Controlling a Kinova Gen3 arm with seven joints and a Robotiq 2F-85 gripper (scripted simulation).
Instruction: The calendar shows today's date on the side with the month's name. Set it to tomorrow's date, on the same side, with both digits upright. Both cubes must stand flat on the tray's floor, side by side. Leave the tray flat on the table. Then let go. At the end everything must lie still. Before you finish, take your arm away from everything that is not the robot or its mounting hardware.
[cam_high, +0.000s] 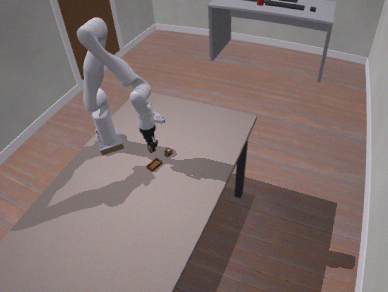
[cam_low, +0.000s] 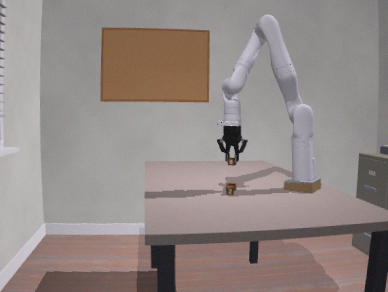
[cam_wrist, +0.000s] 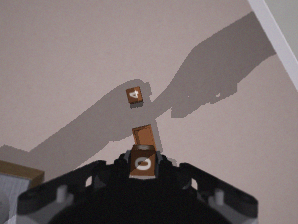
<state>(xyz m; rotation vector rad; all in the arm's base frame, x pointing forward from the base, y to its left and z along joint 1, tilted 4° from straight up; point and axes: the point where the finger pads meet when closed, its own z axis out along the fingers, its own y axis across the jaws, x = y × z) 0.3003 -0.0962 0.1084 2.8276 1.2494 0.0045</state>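
Now: the brown calendar tray 130 mm below my hand and 10 mm to the right of it. The rest, counted from my hand: brown number cube 10 mm below; digit cube 120 mm below, 90 mm to the left, 50 mm ahead.
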